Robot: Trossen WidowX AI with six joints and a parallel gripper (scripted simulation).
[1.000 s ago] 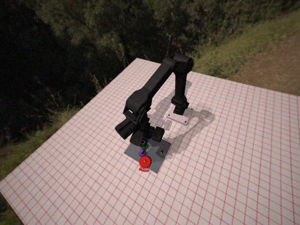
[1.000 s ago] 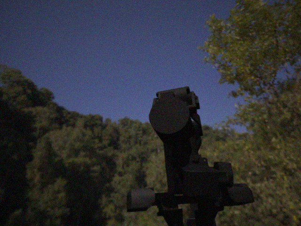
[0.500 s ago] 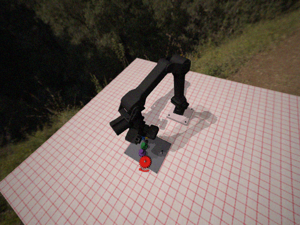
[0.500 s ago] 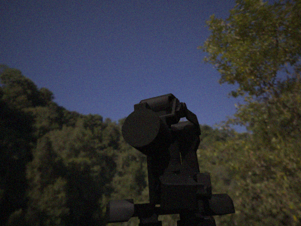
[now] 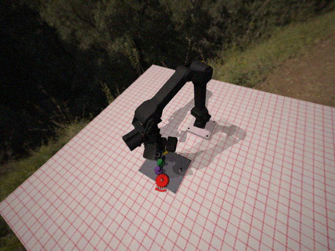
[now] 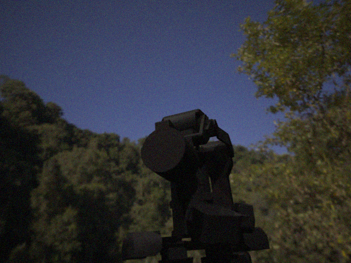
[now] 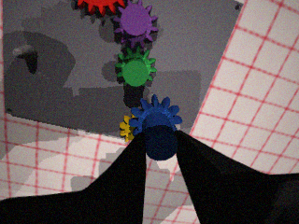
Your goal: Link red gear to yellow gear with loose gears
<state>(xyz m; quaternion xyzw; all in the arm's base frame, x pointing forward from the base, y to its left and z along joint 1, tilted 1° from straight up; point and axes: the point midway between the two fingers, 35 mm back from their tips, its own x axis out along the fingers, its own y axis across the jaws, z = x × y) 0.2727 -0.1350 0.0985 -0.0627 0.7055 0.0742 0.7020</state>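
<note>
Right now the green gear is 6 cm below my gripper tip, 3 cm ahead of it and 2 cm to the left of it. From my gripper tip the other things lie so: yellow gear (7 cm below, 4 cm behind, 1 cm to the left); purple gear (7 cm ahead, 6 cm below, 3 cm to the left); blue gear (1 cm below).
</note>
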